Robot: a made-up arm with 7 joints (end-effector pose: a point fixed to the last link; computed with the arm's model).
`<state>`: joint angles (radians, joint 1 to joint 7).
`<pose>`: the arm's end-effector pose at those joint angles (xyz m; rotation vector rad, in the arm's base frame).
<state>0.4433 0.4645 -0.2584 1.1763 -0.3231 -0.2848 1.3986</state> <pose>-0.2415 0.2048 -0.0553 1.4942 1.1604 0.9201</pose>
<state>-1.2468 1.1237 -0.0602 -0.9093 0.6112 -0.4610 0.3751</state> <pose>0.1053 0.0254 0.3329 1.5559 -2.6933 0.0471</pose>
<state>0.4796 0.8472 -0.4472 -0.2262 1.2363 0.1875 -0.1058</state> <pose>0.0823 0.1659 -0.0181 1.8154 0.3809 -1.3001</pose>
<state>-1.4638 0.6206 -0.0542 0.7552 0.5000 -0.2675 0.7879</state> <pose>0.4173 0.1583 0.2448 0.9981 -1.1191 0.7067</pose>
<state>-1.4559 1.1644 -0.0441 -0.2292 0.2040 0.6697 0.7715</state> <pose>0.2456 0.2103 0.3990 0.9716 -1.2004 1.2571</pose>
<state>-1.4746 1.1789 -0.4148 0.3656 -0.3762 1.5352 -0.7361</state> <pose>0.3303 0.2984 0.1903 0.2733 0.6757 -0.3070</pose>
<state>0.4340 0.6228 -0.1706 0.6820 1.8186 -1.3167 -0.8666</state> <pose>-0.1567 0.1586 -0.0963 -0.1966 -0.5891 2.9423</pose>
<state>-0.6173 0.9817 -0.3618 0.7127 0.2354 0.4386 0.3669</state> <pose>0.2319 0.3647 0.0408 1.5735 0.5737 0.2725</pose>
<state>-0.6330 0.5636 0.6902 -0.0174 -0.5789 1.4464 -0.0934</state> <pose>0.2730 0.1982 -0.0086 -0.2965 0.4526 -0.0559</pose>
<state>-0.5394 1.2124 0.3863 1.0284 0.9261 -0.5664 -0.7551</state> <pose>0.2102 0.4201 0.1272 1.4619 0.9060 -0.7141</pose>
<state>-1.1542 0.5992 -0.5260 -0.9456 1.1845 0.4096 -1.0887</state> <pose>0.1931 -0.0118 0.3295 2.0343 -0.9074 -0.5090</pose>
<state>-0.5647 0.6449 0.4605 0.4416 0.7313 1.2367 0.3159</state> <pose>0.1437 0.3312 0.0204 1.0346 1.1384 1.0836</pose>
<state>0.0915 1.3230 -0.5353 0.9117 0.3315 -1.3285 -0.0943</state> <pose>0.0648 0.3227 0.0472 1.0333 0.3289 -1.5553</pose>
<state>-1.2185 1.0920 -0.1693 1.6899 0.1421 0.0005 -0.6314</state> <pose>0.2246 0.4279 0.0531 0.5854 0.7219 -0.0760</pose>
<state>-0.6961 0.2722 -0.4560 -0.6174 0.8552 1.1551 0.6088</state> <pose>0.2640 0.0644 0.1310 1.0295 -0.4338 0.6796</pose>
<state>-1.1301 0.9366 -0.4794 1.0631 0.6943 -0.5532 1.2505</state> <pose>0.3327 0.2783 0.1302 1.6580 -1.0407 0.4819</pose>
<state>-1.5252 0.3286 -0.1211 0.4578 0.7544 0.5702 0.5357</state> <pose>0.4238 0.0787 0.2597 1.1410 -0.6474 0.7058</pose>
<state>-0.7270 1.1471 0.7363 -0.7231 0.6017 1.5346 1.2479</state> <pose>0.0875 0.2561 0.2846 0.5993 -0.4486 2.6688</pose>
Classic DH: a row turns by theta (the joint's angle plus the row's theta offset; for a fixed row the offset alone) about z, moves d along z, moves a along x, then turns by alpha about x. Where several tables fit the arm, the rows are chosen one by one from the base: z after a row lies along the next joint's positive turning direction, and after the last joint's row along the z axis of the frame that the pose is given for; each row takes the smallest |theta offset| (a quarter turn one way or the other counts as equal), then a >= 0, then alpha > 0; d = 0 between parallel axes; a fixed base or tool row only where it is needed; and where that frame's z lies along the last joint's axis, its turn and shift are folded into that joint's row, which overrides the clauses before.
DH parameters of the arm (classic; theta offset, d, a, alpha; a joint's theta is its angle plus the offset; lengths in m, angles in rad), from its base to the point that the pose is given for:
base (fixed): -0.071 0.2228 0.0257 -1.3004
joint 1: -1.3111 0.0181 -0.0051 -1.5708
joint 2: 1.2915 -0.0144 -0.0119 1.5708
joint 3: -1.5708 -0.2158 0.0174 1.5708
joint 4: -1.5708 -0.0065 0.0201 1.5708
joint 5: 0 0.1373 0.0278 -1.5708
joint 6: -1.5708 -0.0089 0.0884 1.5708
joint 7: -0.9559 0.103 -0.0118 0.2633
tool (fixed): 0.8008 -0.1348 0 0

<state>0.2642 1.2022 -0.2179 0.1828 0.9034 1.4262 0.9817</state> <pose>0.0701 0.3349 0.1594 -2.9135 -0.4431 -0.7695</pose>
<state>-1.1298 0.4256 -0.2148 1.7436 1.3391 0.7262 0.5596</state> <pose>0.2973 0.2532 -0.0007 2.3796 0.9044 0.0898</pose>
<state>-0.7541 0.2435 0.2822 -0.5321 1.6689 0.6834 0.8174</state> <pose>0.1694 0.1495 0.2026 1.4821 -0.6350 1.9886</pose>
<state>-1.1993 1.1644 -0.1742 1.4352 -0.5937 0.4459 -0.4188</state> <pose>0.2427 0.4060 0.0441 0.0504 0.3764 0.2797</pose>
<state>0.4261 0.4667 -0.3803 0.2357 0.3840 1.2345 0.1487</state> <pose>-0.1211 0.2267 -0.0815 1.1313 1.9005 -0.3204</pose>
